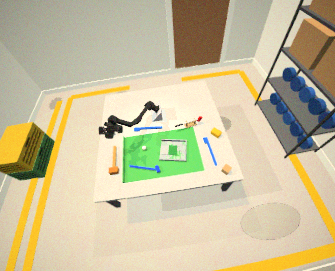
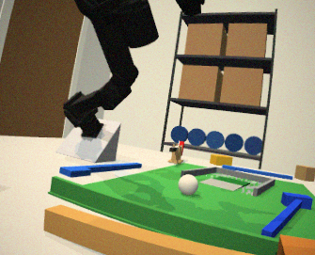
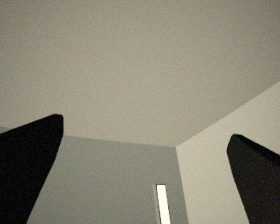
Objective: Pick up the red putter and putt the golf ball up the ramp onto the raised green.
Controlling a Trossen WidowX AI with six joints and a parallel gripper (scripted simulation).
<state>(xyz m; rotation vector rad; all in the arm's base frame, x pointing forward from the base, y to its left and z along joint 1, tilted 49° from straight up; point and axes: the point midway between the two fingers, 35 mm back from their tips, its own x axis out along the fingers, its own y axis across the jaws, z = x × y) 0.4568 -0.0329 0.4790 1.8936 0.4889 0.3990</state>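
The tan stand is 230 mm behind my gripper tip, 680 mm to the left of it and 400 mm below it. From my gripper tip the other things lie so: white golf ball 60 mm behind, 170 mm to the left, 410 mm below.
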